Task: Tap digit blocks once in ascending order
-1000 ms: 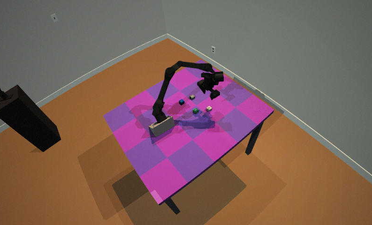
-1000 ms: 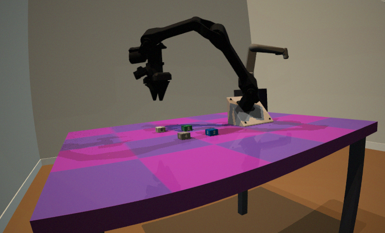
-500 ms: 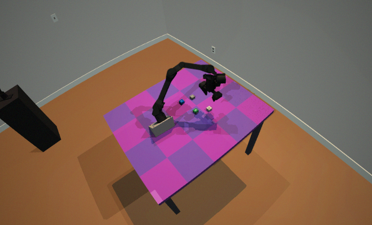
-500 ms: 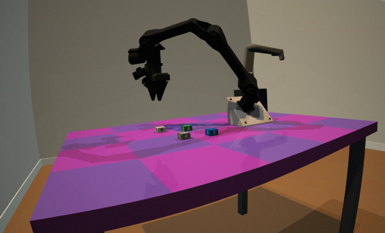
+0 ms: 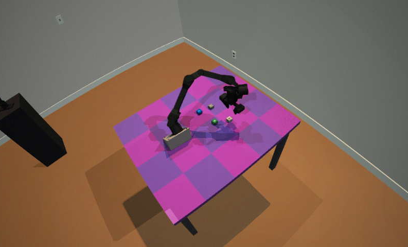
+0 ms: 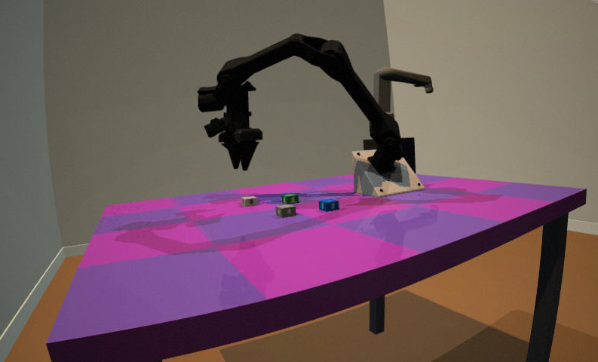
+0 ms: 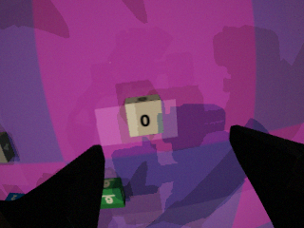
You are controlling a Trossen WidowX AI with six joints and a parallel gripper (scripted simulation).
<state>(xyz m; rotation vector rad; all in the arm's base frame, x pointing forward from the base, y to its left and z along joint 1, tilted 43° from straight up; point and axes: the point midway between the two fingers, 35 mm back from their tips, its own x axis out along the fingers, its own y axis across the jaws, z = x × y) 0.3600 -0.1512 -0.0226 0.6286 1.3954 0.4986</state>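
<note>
Right now my gripper tip is 8 cm above the beige block marked 0, 1 cm to the right of it and 1 cm past it. The rest, counted from my gripper tip: grey-tan block: 20 cm to the left, 8 cm below, 2 cm behind; then blue block marked 2: 22 cm to the left, 12 cm behind, 8 cm below; then green block: 10 cm behind, 8 cm below, 7 cm to the left.
</note>
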